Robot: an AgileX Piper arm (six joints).
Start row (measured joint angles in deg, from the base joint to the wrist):
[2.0 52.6 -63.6 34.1 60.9 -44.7]
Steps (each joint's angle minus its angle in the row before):
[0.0 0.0 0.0 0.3 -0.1 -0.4]
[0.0 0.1 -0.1 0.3 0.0 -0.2]
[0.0 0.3 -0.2 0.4 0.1 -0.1]
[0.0 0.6 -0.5 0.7 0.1 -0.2]
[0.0 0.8 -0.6 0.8 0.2 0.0]
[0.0 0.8 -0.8 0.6 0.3 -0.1]
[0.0 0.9 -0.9 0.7 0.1 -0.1]
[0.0 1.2 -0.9 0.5 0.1 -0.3]
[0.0 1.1 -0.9 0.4 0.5 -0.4]
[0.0 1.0 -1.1 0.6 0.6 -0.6]
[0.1 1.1 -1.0 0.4 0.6 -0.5]
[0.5 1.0 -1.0 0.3 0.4 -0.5]
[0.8 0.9 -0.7 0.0 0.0 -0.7]
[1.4 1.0 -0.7 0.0 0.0 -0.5]
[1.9 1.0 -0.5 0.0 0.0 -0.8]
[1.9 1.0 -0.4 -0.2 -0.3 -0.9]
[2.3 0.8 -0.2 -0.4 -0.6 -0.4]
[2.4 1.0 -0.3 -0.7 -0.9 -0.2]
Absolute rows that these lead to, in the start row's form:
[2.0 52.6 -63.6 34.4 60.8 -45.1]
[2.0 52.7 -63.7 34.7 60.8 -45.3]
[2.0 53.0 -63.9 35.1 60.9 -45.4]
[2.0 53.6 -64.4 35.8 61.0 -45.6]
[2.0 54.4 -65.0 36.6 61.2 -45.6]
[2.0 55.2 -65.8 37.2 61.5 -45.7]
[2.0 56.1 -66.7 37.9 61.6 -45.8]
[2.0 57.3 -67.6 38.4 61.7 -46.1]
[2.0 58.4 -68.5 38.8 62.2 -46.5]
[2.0 59.4 -69.6 39.4 62.8 -47.1]
[2.1 60.5 -70.6 39.8 63.4 -47.6]
[2.6 61.5 -71.6 40.1 63.8 -48.1]
[3.4 62.4 -72.3 40.1 63.8 -48.8]
[4.8 63.4 -73.0 40.1 63.8 -49.3]
[6.7 64.4 -73.5 40.1 63.8 -50.1]
[8.6 65.4 -73.9 39.9 63.5 -51.0]
[10.9 66.2 -74.1 39.5 62.9 -51.4]
[13.3 67.2 -74.4 38.8 62.0 -51.6]

